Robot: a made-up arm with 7 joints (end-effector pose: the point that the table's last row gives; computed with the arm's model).
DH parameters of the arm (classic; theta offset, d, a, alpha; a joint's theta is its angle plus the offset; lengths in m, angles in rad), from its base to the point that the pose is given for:
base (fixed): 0 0.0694 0 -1.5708
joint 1: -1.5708 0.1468 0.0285 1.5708
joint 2: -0.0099 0 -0.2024 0
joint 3: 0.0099 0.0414 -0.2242 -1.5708
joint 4: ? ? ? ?
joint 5: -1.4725 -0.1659 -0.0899 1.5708
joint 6: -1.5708 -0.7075 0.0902 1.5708
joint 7: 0 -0.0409 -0.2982 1.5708
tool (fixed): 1.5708 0.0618 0 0
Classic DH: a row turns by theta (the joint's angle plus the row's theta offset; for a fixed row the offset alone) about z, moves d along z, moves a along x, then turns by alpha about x.
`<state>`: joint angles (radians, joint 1 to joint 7).
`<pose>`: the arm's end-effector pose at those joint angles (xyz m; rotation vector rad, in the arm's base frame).
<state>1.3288 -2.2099 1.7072 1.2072 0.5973 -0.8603 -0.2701</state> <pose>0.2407 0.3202 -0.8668 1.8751 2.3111 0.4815</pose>
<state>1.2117 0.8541 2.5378 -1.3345 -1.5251 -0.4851 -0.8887</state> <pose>0.3162 0.2168 0.7447 -1.6132 1.1348 -2.2582</pose>
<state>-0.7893 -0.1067 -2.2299 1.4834 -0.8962 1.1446 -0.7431</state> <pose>0.8021 0.0857 0.4032 0.7285 0.4802 0.8264</pose>
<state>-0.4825 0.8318 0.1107 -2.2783 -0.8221 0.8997 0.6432</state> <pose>-0.0114 -1.1785 -0.9351 -0.7905 1.9225 -2.1603</pose>
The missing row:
joint 4: -0.0983 0 0.3534 0
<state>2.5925 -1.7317 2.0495 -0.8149 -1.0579 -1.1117 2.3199</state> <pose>1.2224 0.0386 0.5173 2.3410 1.9623 0.0409</pose>
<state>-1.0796 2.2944 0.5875 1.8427 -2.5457 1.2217 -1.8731</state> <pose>-0.1725 0.1565 0.1811 0.9348 0.5056 1.4585</pose>
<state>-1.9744 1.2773 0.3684 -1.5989 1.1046 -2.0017 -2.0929</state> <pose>0.0667 0.1924 -0.2805 2.1791 -0.3014 -0.1378</pose>
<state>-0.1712 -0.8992 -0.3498 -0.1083 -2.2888 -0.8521 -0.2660</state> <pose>-0.4515 0.7168 -0.3046 -0.3573 -1.9069 -1.2274</pose>
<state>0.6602 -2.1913 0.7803 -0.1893 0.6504 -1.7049 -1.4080</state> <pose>0.0999 -0.1768 0.0104 0.5298 -0.9622 0.4148</pose>
